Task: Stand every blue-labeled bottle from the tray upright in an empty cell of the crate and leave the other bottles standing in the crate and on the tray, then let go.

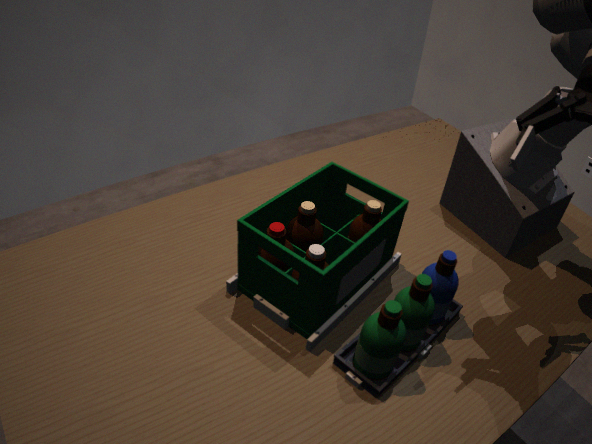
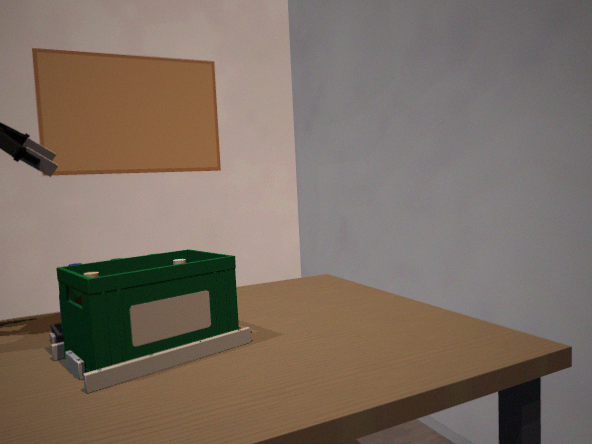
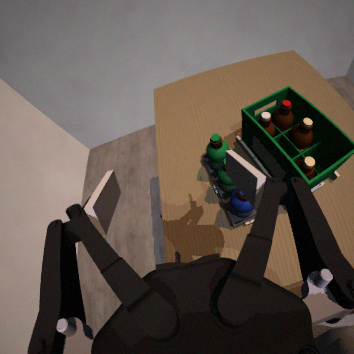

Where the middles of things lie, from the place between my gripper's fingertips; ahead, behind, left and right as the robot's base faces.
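Scene:
Position of the blue-labeled bottle (image 1: pixel 445 281) relative to my hand: 4 cm ahead, 10 cm to the right, 30 cm below.

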